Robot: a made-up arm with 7 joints. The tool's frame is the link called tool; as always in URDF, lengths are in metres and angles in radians. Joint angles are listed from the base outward.
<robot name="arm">
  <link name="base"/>
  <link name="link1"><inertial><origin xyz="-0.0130 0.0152 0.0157"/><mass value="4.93"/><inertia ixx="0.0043" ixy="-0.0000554" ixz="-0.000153" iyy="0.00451" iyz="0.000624" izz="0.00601"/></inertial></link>
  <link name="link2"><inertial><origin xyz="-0.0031 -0.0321 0.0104"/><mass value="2.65"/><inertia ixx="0.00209" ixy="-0.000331" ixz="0" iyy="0.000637" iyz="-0.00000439" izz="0.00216"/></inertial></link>
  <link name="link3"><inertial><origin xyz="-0.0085 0.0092 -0.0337"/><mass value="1.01"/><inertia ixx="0.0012" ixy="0" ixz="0.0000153" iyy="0.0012" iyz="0" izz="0.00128"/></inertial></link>
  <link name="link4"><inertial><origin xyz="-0.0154 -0.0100 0.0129"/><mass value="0.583"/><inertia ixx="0.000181" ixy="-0.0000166" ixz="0.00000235" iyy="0.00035" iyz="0" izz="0.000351"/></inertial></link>
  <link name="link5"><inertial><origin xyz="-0.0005 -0.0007 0.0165"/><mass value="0.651"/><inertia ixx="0.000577" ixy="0" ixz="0" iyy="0.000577" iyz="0" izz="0.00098"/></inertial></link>
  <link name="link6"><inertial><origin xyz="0.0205 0.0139 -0.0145"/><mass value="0.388"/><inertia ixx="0.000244" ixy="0" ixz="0" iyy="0.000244" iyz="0" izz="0.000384"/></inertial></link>
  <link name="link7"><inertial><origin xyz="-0.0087 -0.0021 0.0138"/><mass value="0.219"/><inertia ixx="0.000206" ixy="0" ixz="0" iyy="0.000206" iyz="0" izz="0.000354"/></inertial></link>
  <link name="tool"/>
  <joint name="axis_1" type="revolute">
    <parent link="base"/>
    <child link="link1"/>
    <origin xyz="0 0 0" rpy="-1.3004 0.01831 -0.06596"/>
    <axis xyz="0 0 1"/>
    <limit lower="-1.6" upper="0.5"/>
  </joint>
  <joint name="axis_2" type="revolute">
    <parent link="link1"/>
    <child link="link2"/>
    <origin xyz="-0.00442 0.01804 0.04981" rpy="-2.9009 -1.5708 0"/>
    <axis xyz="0 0 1"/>
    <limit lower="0" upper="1.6"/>
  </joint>
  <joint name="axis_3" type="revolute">
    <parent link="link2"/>
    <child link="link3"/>
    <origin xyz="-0.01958 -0.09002 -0.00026" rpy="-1.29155 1.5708 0"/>
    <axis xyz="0 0 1"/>
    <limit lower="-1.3" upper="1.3"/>
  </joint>
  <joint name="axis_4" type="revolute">
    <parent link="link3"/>
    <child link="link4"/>
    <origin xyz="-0.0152 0 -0.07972" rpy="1.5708 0 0"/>
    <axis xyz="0 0 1"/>
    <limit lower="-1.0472" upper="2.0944"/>
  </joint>
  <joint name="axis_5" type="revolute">
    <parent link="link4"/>
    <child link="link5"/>
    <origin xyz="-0.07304 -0.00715 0.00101" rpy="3.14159 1.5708 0"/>
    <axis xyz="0 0 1"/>
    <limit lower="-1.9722" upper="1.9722"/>
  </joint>
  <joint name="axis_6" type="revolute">
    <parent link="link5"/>
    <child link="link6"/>
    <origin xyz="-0.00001 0.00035 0.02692" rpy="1.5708 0 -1.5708"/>
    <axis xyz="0 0 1"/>
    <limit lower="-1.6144" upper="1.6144"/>
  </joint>
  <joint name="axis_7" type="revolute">
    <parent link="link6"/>
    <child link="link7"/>
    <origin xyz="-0.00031 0.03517 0.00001" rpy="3.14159 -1.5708 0"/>
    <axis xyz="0 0 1"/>
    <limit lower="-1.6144" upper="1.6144"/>
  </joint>
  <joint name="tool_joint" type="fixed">
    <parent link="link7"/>
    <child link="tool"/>
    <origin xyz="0 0 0" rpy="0 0 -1.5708"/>
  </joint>
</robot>
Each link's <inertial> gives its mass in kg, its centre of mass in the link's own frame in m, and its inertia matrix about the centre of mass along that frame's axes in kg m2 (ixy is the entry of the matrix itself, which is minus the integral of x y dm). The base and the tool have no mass. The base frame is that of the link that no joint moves.
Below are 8 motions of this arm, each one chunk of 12 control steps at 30 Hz.
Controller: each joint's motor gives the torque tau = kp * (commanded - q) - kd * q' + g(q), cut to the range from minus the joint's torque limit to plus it. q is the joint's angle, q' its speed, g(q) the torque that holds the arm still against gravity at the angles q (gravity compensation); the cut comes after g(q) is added. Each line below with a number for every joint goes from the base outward.
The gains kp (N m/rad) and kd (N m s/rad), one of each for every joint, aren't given. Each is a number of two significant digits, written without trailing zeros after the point. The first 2 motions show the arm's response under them.
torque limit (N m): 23 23 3 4.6 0.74 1.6 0.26
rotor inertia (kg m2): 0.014 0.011 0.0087 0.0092 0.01 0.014 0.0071
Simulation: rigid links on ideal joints. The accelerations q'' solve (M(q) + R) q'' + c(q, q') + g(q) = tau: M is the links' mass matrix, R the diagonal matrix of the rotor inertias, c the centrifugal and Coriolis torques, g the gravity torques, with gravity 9.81 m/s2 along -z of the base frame. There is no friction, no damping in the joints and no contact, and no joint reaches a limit. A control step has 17 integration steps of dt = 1/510 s. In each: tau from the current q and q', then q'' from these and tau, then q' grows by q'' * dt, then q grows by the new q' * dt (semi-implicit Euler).
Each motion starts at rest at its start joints. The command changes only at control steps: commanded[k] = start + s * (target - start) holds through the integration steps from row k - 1 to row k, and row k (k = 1, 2, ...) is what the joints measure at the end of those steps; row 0 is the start. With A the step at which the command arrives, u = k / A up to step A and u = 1 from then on. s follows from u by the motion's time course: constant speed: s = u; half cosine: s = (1 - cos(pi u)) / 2; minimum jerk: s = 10 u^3 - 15 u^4 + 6 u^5; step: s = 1 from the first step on.
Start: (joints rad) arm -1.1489 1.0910 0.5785 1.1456 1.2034 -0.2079 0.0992
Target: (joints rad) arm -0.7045 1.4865 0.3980 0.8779 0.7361 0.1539 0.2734
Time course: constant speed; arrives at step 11
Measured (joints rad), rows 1 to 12:
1: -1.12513 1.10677 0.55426 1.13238 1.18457 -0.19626 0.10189
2: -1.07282 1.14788 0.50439 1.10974 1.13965 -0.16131 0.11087
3: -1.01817 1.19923 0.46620 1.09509 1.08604 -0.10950 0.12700
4: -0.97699 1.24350 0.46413 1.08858 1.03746 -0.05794 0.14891
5: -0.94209 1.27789 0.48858 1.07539 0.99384 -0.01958 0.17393
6: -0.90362 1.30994 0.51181 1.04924 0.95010 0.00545 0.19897
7: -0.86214 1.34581 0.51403 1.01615 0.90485 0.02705 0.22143
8: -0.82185 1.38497 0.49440 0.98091 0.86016 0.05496 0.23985
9: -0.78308 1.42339 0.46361 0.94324 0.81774 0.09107 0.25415
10: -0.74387 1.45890 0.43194 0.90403 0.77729 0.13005 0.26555
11: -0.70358 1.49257 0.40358 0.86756 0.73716 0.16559 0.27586
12: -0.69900 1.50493 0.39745 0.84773 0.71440 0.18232 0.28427
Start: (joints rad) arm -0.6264 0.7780 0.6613 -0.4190 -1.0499 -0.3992 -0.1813
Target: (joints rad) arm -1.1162 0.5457 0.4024 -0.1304 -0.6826 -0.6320 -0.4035
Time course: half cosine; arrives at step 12
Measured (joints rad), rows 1 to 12:
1: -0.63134 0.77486 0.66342 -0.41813 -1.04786 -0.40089 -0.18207
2: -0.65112 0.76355 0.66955 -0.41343 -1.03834 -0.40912 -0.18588
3: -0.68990 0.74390 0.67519 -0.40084 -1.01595 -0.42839 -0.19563
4: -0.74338 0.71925 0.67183 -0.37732 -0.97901 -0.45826 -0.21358
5: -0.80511 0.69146 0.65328 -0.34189 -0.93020 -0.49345 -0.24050
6: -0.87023 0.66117 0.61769 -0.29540 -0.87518 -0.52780 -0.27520
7: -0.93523 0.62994 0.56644 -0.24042 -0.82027 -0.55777 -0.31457
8: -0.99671 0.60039 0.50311 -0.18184 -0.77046 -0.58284 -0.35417
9: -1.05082 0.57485 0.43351 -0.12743 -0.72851 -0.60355 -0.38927
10: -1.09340 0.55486 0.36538 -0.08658 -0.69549 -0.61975 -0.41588
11: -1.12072 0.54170 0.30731 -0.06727 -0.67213 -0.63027 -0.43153
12: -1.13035 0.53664 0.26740 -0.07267 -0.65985 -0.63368 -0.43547
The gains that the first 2 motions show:
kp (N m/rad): 100 110 6.1 5.7 6.8 13 2.3
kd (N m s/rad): 1.6 1.5 0.1 0.11 0.12 0.15 0.036
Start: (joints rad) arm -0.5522 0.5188 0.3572 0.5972 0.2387 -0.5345 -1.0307
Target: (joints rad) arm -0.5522 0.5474 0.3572 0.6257 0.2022 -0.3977 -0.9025
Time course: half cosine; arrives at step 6
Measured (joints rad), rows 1 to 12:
1: -0.55214 0.51991 0.35581 0.59764 0.23791 -0.53066 -1.02922
2: -0.55200 0.52420 0.35093 0.59963 0.23441 -0.51342 -1.02176
3: -0.55204 0.53187 0.34384 0.60404 0.22690 -0.47691 -1.00289
4: -0.55253 0.54040 0.33958 0.61082 0.21617 -0.42844 -0.97039
5: -0.55325 0.54684 0.34265 0.61903 0.20500 -0.38607 -0.92793
6: -0.55358 0.54949 0.35376 0.62691 0.19693 -0.36778 -0.88526
7: -0.55301 0.54909 0.36848 0.63263 0.19406 -0.37726 -0.85422
8: -0.55166 0.54822 0.37951 0.63523 0.19552 -0.39921 -0.84251
9: -0.55036 0.54829 0.38266 0.63486 0.19884 -0.41336 -0.85087
10: -0.55002 0.54871 0.37864 0.63245 0.20188 -0.41126 -0.87385
11: -0.55086 0.54858 0.37036 0.62919 0.20354 -0.39929 -0.90226
12: -0.55222 0.54785 0.36047 0.62606 0.20378 -0.38947 -0.92653

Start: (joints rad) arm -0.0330 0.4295 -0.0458 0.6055 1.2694 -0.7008 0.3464
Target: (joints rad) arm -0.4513 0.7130 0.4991 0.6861 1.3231 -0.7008 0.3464
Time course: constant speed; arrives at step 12
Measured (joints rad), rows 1 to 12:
1: -0.04626 0.44077 -0.05620 0.62175 1.26997 -0.70285 0.34674
2: -0.08109 0.46598 -0.06643 0.65982 1.27529 -0.70675 0.34679
3: -0.12722 0.49431 -0.04594 0.69904 1.28790 -0.70840 0.34535
4: -0.17179 0.51999 0.01926 0.71656 1.30312 -0.70528 0.34237
5: -0.21036 0.54462 0.11590 0.70577 1.31251 -0.69930 0.33939
6: -0.24573 0.57127 0.21943 0.67723 1.31181 -0.69463 0.33832
7: -0.28145 0.60011 0.31224 0.64608 1.30422 -0.69366 0.34018
8: -0.31828 0.62840 0.38717 0.62188 1.29654 -0.69562 0.34463
9: -0.35483 0.65378 0.44225 0.60846 1.29399 -0.69807 0.35034
10: -0.38975 0.67618 0.47795 0.60774 1.29800 -0.69939 0.35555
11: -0.42311 0.69693 0.49822 0.62082 1.30706 -0.69966 0.35859
12: -0.45592 0.71719 0.51078 0.64638 1.31845 -0.69989 0.35837

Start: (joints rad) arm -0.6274 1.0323 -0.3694 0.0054 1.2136 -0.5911 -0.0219
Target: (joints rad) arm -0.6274 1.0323 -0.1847 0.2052 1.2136 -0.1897 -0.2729
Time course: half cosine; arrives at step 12
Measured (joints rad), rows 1 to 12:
1: -0.62732 1.03221 -0.36905 0.00580 1.21353 -0.58826 -0.02261
2: -0.62703 1.03185 -0.36723 0.00806 1.21320 -0.57492 -0.02638
3: -0.62663 1.03114 -0.36229 0.01449 1.21246 -0.54422 -0.03663
4: -0.62637 1.03025 -0.35238 0.02737 1.21142 -0.49636 -0.05626
5: -0.62644 1.02953 -0.33584 0.04800 1.21047 -0.43829 -0.08645
6: -0.62681 1.02932 -0.31176 0.07617 1.21015 -0.37878 -0.12595
7: -0.62729 1.02982 -0.28060 0.11014 1.21080 -0.32381 -0.17124
8: -0.62773 1.03097 -0.24445 0.14694 1.21234 -0.27551 -0.21722
9: -0.62802 1.03254 -0.20679 0.18282 1.21432 -0.23428 -0.25838
10: -0.62816 1.03423 -0.17188 0.21392 1.21612 -0.20135 -0.28989
11: -0.62816 1.03573 -0.14405 0.23680 1.21729 -0.17962 -0.30850
12: -0.62809 1.03681 -0.12702 0.24900 1.21766 -0.17232 -0.31297

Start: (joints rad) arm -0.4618 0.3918 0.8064 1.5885 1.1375 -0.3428 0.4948
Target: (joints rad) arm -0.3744 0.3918 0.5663 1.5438 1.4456 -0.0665 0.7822
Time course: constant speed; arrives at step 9
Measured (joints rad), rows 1 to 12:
1: -0.45873 0.39119 0.80041 1.58266 1.14637 -0.33043 0.50022
2: -0.45012 0.39057 0.78094 1.56889 1.17354 -0.29591 0.51863
3: -0.43746 0.39129 0.74766 1.55387 1.21726 -0.24832 0.55237
4: -0.42378 0.39318 0.70653 1.54466 1.26855 -0.20356 0.59863
5: -0.41138 0.39462 0.66585 1.54368 1.31746 -0.17075 0.65106
6: -0.40100 0.39426 0.63163 1.54891 1.35800 -0.14771 0.70225
7: -0.39200 0.39223 0.60532 1.55633 1.38970 -0.12597 0.74621
8: -0.38326 0.38989 0.58448 1.56208 1.41634 -0.09884 0.78009
9: -0.37391 0.38871 0.56503 1.56356 1.44300 -0.06558 0.80465
10: -0.36706 0.39002 0.54936 1.56608 1.46456 -0.04237 0.81822
11: -0.36548 0.39270 0.54329 1.57212 1.47248 -0.04313 0.81827
12: -0.36777 0.39385 0.54776 1.57581 1.46669 -0.06016 0.80668

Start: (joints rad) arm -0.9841 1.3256 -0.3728 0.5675 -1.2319 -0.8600 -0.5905
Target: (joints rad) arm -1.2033 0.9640 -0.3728 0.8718 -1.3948 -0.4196 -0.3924
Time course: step
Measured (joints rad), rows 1 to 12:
1: -1.13777 1.13059 -0.25237 0.76514 -1.24429 -0.81758 -0.58658
2: -1.27149 0.88982 -0.08608 0.99493 -1.32843 -0.66556 -0.54800
3: -1.26249 0.84417 -0.19350 1.01966 -1.45804 -0.40582 -0.45936
4: -1.19985 0.92985 -0.46000 0.91447 -1.54423 -0.19713 -0.35600
5: -1.16964 0.99634 -0.63673 0.84022 -1.54501 -0.09750 -0.28014
6: -1.17440 0.98114 -0.65077 0.86299 -1.45877 -0.10614 -0.24623
7: -1.18933 0.94060 -0.56871 0.90925 -1.35248 -0.21819 -0.25199
8: -1.19959 0.93095 -0.47607 0.91119 -1.29425 -0.41084 -0.29454
9: -1.20414 0.95339 -0.39949 0.87285 -1.30219 -0.55207 -0.36056
10: -1.20822 0.97722 -0.32639 0.83224 -1.35631 -0.57440 -0.42744
11: -1.21340 0.98381 -0.25463 0.81131 -1.41567 -0.48913 -0.47376
12: -1.21650 0.97867 -0.20976 0.81103 -1.45034 -0.37919 -0.48690

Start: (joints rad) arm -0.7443 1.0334 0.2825 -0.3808 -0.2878 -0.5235 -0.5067
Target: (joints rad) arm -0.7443 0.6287 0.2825 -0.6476 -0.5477 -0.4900 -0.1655
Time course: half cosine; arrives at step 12
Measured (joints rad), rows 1 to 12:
1: -0.74482 1.02850 0.28587 -0.38189 -0.28888 -0.52308 -0.50597
2: -0.74597 1.01007 0.29736 -0.38686 -0.29472 -0.52135 -0.50159
3: -0.74655 0.97625 0.31443 -0.39853 -0.31012 -0.51803 -0.48851
4: -0.74585 0.93182 0.32859 -0.41832 -0.33737 -0.51377 -0.46202
5: -0.74462 0.88120 0.33311 -0.44645 -0.37446 -0.50946 -0.42016
6: -0.74376 0.82720 0.32562 -0.48200 -0.41618 -0.50548 -0.36475
7: -0.74338 0.77291 0.30699 -0.52281 -0.45674 -0.50174 -0.30117
8: -0.74323 0.72224 0.28050 -0.56569 -0.49182 -0.49804 -0.23704
9: -0.74314 0.67905 0.25160 -0.60699 -0.51936 -0.49449 -0.18053
10: -0.74313 0.64644 0.22677 -0.64311 -0.53909 -0.49150 -0.13848
11: -0.74317 0.62666 0.21164 -0.67075 -0.55139 -0.48967 -0.11512
12: -0.74320 0.62108 0.20917 -0.68701 -0.55631 -0.48940 -0.11150

